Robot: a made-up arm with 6 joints.
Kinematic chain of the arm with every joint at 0, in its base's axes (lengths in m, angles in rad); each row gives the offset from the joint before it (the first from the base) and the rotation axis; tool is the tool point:
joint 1: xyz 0 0 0.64 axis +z
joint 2: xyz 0.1 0 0 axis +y
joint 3: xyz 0 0 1.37 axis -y
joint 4: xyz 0 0 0.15 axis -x
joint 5: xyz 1.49 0 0 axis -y
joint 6: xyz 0.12 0 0 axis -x
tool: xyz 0 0 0
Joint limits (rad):
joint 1: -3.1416..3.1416
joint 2: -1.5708..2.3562
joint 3: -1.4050..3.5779
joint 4: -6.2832..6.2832
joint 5: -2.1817..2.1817
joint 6: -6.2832..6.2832
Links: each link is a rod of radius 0.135 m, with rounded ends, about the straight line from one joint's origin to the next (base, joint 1, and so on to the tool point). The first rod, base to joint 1, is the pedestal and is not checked.
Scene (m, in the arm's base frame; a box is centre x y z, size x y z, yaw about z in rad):
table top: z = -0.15
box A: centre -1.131 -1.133 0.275 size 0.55 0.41 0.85 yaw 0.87
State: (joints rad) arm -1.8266 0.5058 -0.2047 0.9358 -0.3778 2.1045
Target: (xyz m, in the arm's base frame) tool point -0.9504 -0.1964 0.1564
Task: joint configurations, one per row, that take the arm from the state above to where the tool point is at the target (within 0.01 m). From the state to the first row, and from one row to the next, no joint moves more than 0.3 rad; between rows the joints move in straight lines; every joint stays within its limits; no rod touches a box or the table.
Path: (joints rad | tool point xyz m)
1: -1.8069 0.3378 -0.5023 0.8683 -0.3080 2.0344 | -0.4291 -1.6648 0.8222
2: -1.7873 0.1697 -0.7999 0.8008 -0.2381 1.9643 | -0.3093 -1.3117 0.7391
3: -1.7676 0.0017 -1.0975 0.7334 -0.1683 1.8941 | -0.1996 -0.9323 0.6386
4: -2.0480 0.1566 -1.0675 0.7872 -0.2529 1.9467 | -0.4693 -0.8613 0.5264
5: -2.3283 0.3115 -1.0374 0.8411 -0.3375 1.9993 | -0.7040 -0.7013 0.4073
6: -2.6087 0.4664 -1.0073 0.8950 -0.4221 2.0519 | -0.8720 -0.4698 0.2833
7: -2.8890 0.6214 -0.9772 0.9488 -0.5067 2.1045 | -0.9503 -0.1964 0.1564

